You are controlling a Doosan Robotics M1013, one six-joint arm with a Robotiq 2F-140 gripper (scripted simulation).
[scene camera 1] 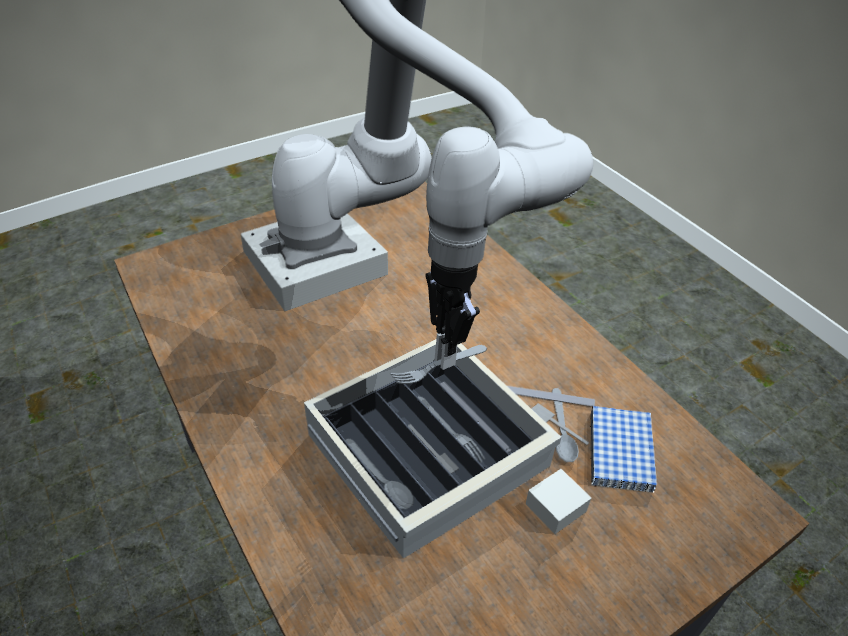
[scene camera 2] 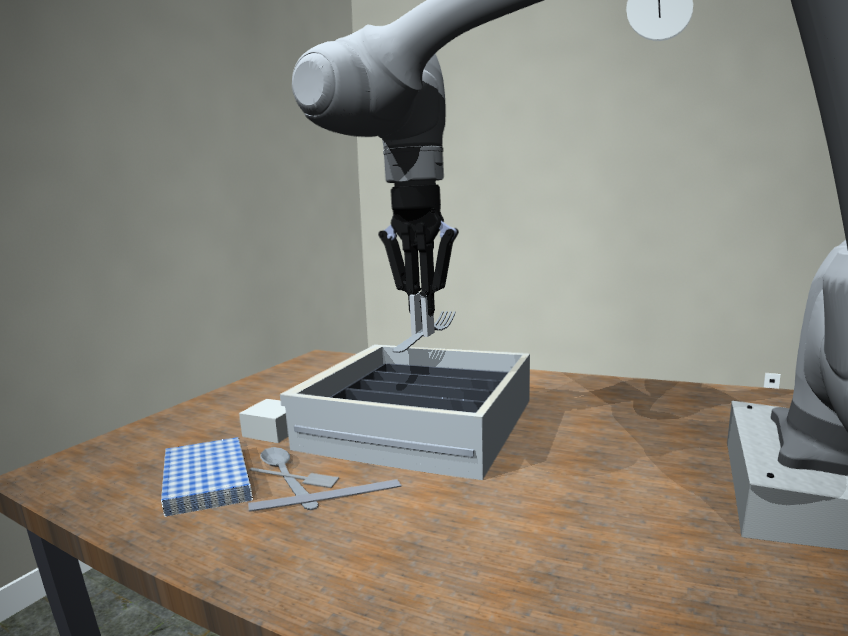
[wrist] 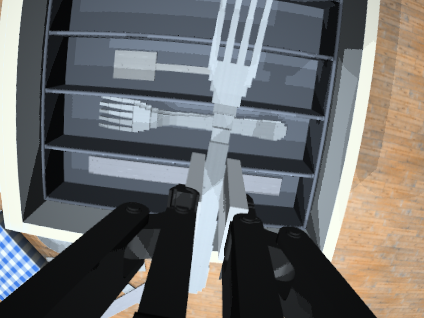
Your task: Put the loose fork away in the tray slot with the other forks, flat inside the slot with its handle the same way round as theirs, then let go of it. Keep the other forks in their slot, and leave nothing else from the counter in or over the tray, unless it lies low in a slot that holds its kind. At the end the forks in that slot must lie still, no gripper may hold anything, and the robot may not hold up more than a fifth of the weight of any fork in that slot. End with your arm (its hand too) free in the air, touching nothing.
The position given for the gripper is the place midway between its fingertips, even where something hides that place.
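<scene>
The gripper [scene camera 2: 423, 334] appears in scene camera 1 as well, the gripper [scene camera 1: 444, 362] sharing that view with a white block [scene camera 1: 557, 501]. The wrist view also shows the gripper [wrist: 212, 177], while the white block [scene camera 2: 266, 421] can be seen in scene camera 2 too.
</scene>
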